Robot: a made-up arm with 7 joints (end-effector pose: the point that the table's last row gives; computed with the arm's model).
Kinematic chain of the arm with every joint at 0, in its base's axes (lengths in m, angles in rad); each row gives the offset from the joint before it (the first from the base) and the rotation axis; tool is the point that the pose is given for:
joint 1: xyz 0 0 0.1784 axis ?
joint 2: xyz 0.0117 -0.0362 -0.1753 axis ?
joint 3: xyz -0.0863 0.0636 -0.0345 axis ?
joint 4: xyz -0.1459 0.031 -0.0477 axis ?
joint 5: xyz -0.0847 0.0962 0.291 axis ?
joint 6: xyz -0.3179 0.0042 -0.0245 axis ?
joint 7: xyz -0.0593 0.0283 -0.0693 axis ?
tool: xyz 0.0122 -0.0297 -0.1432
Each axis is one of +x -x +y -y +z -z.
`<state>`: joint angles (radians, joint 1 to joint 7).
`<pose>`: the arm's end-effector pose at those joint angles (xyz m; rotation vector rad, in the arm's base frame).
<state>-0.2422 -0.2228 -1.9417 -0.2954 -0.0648 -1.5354 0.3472</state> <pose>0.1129 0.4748 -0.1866 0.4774 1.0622 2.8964</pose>
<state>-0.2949 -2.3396 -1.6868 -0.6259 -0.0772 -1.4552 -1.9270</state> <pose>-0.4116 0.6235 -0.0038 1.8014 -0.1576 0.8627</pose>
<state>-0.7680 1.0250 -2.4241 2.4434 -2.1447 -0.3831 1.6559</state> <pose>-0.0522 -0.1938 -0.2776 1.8967 0.9709 0.5811</pose>
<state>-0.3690 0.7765 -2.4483 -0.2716 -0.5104 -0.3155 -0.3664</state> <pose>0.1776 0.5287 0.2091 0.1352 0.7076 -2.2390</pose>
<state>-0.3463 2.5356 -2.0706 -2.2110 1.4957 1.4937 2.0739</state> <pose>0.3444 0.0729 0.6166 -0.5298 -1.8178 0.6457</pose>
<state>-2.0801 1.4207 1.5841 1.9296 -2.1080 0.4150 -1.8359</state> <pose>-0.2560 -0.3500 -0.2207 0.6517 0.3979 1.3518</pose>
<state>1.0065 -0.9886 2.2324 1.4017 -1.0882 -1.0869 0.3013</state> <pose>0.1435 -0.2472 0.1685 -0.2197 -0.0981 0.9536</pose>
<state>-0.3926 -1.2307 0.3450 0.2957 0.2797 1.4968 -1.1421</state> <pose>-0.0076 0.0023 0.5082 0.5558 0.2306 1.8023</pose>
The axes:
joint 1: -z
joint 2: -y
joint 3: +z
joint 4: +y
joint 5: +x
joint 6: +z
joint 7: +x

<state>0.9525 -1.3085 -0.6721 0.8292 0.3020 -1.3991 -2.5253</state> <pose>0.4719 -0.1973 0.2580 -0.4505 -2.1729 -1.4586</pose>
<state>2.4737 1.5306 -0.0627 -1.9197 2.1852 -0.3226 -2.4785</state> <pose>-0.3799 -0.4872 -0.3305 2.6764 0.6621 0.0885</pose>
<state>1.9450 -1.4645 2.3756 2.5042 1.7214 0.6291 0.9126</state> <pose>0.1931 0.0904 0.6586 2.3950 1.8309 -0.7050</pose>
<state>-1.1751 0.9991 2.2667 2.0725 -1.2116 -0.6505 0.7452</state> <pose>-0.2273 -0.1545 -0.0077 -2.3160 -1.7847 0.9900</pose>
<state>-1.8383 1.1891 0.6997 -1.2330 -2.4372 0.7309 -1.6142</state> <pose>0.2431 0.0875 -0.7507 -1.1131 -0.9964 -1.3271</pose>
